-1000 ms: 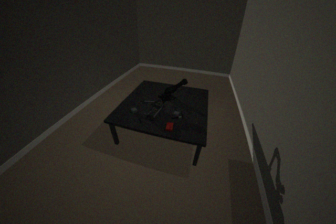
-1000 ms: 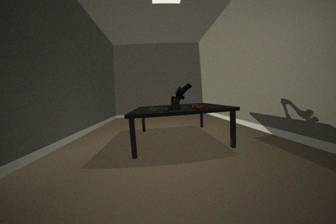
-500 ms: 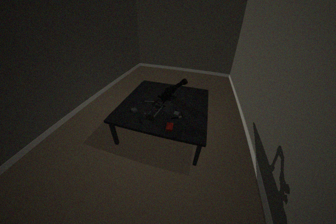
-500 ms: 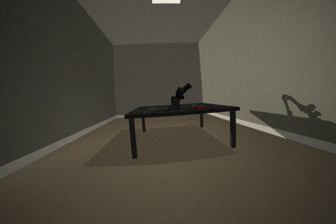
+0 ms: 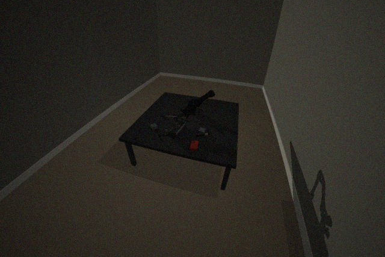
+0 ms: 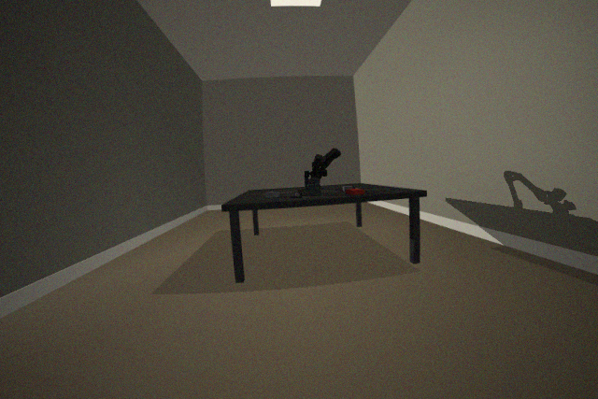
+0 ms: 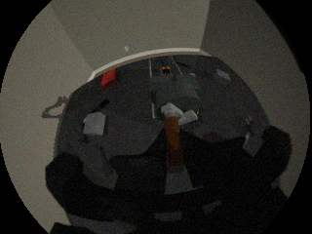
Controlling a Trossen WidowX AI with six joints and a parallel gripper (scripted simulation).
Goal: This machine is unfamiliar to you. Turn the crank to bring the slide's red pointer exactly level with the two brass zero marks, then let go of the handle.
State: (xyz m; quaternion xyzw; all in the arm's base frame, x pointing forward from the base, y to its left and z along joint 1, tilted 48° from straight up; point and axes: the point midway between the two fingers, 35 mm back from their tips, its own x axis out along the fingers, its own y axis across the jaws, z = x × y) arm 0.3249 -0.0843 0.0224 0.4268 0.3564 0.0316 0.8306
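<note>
My gripper tip is now 150 mm short of the red pointer, 60 mm to the left of it and 10 mm above it. The rest, counted from my gripper tip: crank handle 20 mm behind, 20 mm above.
</note>
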